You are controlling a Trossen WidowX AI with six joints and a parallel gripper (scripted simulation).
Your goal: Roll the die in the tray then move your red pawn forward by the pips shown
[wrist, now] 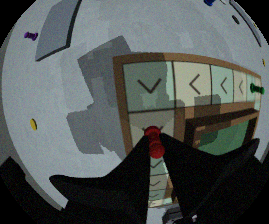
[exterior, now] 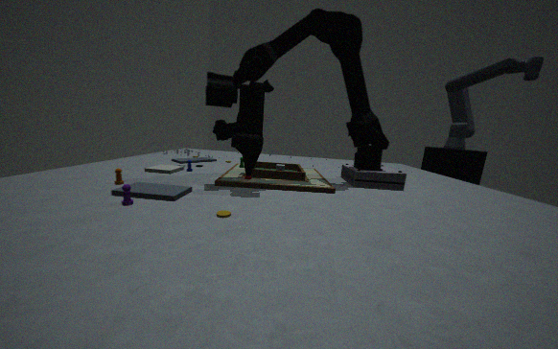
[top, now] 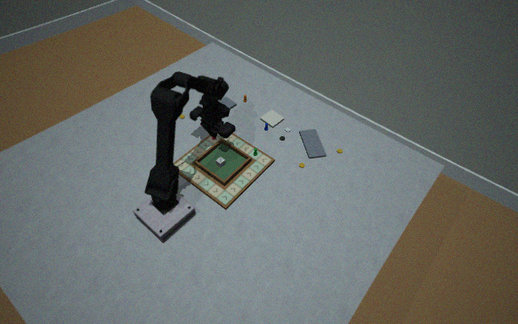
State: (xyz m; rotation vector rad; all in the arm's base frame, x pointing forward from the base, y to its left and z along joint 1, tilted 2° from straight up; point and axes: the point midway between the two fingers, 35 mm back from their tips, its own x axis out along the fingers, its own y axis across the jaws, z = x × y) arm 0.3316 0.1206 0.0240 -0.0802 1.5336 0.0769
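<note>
The red pawn lies 1 cm above my gripper tip. From my gripper tip the other things lie so: green pawn 18 cm to the right, 5 cm ahead; die 12 cm to the right, 7 cm behind; green tray 12 cm to the right, 6 cm behind, 2 cm below.
</note>
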